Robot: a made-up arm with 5 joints.
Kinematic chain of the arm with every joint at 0, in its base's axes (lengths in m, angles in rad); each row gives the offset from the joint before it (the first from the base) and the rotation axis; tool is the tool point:
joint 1: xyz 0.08 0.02 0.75 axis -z
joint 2: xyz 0.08 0 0.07 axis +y
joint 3: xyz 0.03 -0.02 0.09 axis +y
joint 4: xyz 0.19 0 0.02 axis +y
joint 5: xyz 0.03 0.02 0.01 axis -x
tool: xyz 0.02 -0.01 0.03
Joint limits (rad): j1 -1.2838..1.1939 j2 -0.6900..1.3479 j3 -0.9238..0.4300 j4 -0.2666..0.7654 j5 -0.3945..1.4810
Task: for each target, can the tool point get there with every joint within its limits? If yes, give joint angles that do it. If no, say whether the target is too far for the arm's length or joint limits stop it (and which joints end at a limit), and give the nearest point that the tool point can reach.
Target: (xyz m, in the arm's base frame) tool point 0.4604 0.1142 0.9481
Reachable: yes | joints -0.2039 0.6495 -0.7059 -0.0740 0.8247
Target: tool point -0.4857 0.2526 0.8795
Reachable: no: too far | nearest point 0.1312 0.2958 0.9723 | short by 0.625 m
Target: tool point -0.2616 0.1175 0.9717
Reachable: no: joint limits stop it (at a limit: joint 2, joint 3, joint 4) | nearest point 0.0442 0.0302 1.1324 | short by 0.356 m
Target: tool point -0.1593 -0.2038 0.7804
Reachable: no: joint limits stop it (at a limit: joint 1, joint 3, joint 4, joint 5) | nearest point 0.1584 -0.2345 0.6365 | short by 0.350 m
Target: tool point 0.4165 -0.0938 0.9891
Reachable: yes | joints 0.3983 0.1370 -0.4403 0.6786 1.2666
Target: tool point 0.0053 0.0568 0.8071
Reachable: no: joint limits stop it (at a limit: joint 1, joint 2, joint 3, joint 4, joint 5) | nearest point 0.0880 0.1494 0.5737 | short by 0.264 m
